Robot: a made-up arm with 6 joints. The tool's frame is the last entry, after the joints.
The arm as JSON. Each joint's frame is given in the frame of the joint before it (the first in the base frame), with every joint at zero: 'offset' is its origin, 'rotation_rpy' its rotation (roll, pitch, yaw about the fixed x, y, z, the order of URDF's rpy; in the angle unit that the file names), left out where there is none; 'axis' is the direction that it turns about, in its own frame. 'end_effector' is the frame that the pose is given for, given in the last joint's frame.
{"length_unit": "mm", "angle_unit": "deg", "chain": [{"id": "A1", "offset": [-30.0, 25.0, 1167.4], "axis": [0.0, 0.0, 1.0]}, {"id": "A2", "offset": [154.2, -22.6, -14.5], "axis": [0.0, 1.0, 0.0]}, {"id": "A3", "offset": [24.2, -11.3, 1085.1], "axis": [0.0, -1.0, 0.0]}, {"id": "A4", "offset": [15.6, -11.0, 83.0], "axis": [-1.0, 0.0, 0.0]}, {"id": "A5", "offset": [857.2, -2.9, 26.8], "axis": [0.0, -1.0, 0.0]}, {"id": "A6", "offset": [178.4, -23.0, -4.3], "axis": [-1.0, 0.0, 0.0]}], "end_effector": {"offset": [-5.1, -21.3, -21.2], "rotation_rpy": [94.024, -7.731, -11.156]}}
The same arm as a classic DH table. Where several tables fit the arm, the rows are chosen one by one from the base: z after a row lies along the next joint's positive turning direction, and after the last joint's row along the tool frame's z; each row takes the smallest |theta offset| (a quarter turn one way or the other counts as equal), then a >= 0, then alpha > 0; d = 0 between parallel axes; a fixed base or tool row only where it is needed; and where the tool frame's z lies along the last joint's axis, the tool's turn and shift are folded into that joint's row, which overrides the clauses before.
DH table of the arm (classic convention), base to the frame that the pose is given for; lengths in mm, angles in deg. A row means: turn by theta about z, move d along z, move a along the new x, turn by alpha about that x. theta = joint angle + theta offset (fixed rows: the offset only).
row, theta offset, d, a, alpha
base (fixed), -39.81, 0, -39.1, 0
A1, 39.81, 1152.9, 154.2, -90
A2, -88.72, 0, 1085.4, 180
A3, 1.28, 44.9, 83, -90
A4, 0, -872.8, 26.8, 90
A5, 0, 25.9, -4.3, -90
A6, -4.06, -177.6, -19.6, 79.41
tool (fixed), -81.5, 23.1, 0, 0

